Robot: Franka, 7 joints.
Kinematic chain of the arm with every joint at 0, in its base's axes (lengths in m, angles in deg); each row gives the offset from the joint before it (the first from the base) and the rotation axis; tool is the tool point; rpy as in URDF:
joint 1: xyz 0 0 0.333 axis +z
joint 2: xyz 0 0 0 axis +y
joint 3: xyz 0 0 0.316 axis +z
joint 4: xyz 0.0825 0 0 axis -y
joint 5: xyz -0.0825 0 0.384 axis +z
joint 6: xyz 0 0 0 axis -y
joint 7: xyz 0.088 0 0 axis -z
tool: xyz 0 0 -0.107 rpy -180 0 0
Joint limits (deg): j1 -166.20..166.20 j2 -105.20..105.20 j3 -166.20..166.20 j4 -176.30..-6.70 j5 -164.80..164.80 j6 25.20..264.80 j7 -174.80..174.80
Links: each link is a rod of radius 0.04 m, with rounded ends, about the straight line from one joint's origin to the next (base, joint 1, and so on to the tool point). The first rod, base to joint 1, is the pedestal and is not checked.
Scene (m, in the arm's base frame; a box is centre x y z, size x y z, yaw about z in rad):
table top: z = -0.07
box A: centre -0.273 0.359 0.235 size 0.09 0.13 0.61 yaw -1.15
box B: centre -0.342 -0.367 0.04 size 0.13 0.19 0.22 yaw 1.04
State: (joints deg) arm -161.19 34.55 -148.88 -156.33 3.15 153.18 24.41
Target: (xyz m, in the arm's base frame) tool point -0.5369 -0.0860 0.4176
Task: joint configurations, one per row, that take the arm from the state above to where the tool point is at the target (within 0.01 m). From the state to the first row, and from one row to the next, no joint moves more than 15 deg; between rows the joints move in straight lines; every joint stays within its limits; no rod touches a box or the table.
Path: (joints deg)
1: -148.17 36.25 -146.31 -149.20 2.94 155.66 24.41
2: -135.16 37.95 -143.73 -142.07 2.73 158.14 24.41
3: -122.14 39.66 -141.16 -134.93 2.51 160.62 24.41
4: -109.13 41.36 -138.58 -127.80 2.30 163.10 24.41
5: -99.85 43.22 -124.51 -129.62 1.00 162.60 24.41
6: -90.58 45.09 -110.43 -131.44 -0.30 162.11 24.41
7: -81.31 46.96 -96.36 -133.26 -1.60 161.61 24.41

